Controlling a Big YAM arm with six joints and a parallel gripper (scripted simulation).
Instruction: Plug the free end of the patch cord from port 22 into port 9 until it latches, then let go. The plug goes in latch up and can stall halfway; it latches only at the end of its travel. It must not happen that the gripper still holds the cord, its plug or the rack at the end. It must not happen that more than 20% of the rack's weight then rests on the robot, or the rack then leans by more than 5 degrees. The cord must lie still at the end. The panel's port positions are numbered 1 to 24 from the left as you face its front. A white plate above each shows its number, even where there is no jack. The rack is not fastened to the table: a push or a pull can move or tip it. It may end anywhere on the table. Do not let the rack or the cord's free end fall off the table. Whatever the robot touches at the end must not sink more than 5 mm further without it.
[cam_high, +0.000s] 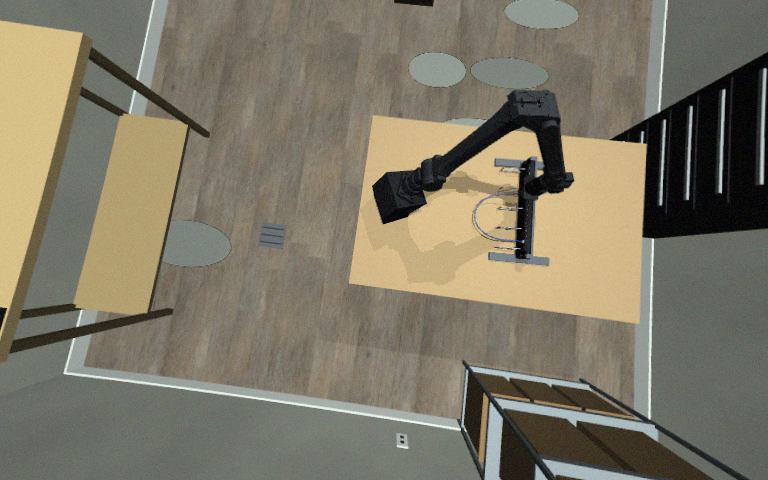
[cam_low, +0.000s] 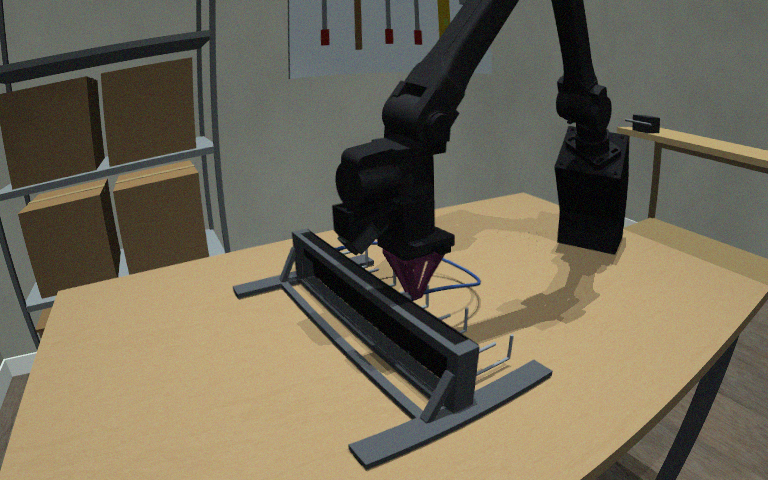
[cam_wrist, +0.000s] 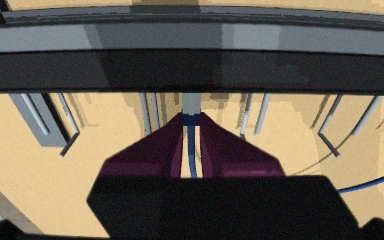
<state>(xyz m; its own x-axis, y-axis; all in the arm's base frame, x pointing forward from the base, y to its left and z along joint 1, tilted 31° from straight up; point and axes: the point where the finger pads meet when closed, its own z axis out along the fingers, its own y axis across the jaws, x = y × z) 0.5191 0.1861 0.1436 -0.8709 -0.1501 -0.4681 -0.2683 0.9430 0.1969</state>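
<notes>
Now: the grey plug 2 cm ahead of my hand and 1 cm to the left of it.
</notes>
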